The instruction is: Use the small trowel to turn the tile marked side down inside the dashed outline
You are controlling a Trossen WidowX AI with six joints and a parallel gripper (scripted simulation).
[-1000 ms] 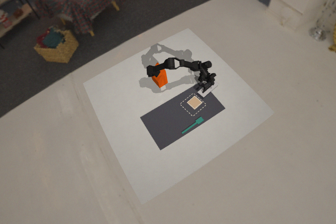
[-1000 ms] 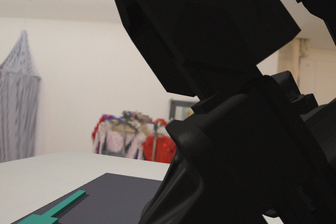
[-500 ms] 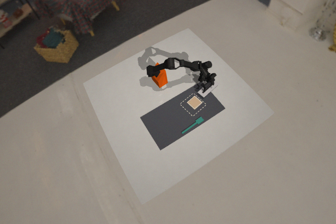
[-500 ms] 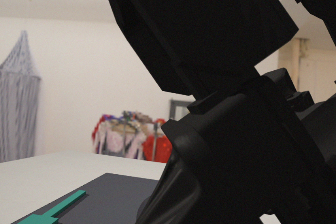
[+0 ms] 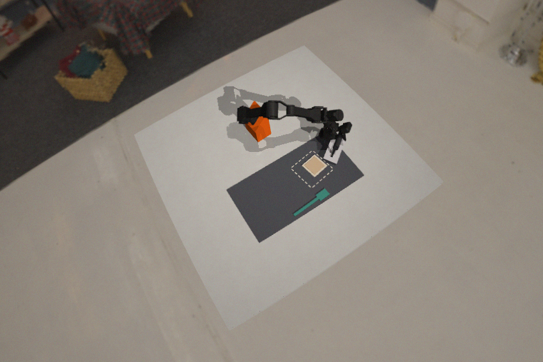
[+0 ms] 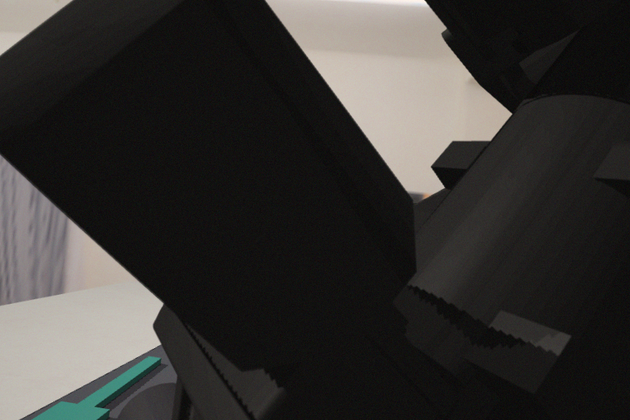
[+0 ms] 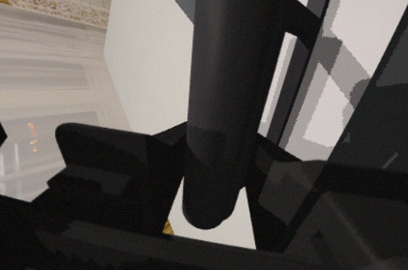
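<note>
My gripper tip is 190 mm to the left of the tan square tile and 60 mm above it. The rest, counted from my gripper tip: teal trowel 150 mm ahead, 320 mm to the right, 60 mm below; then dark mat 10 mm ahead, 330 mm to the right, 80 mm below.
</note>
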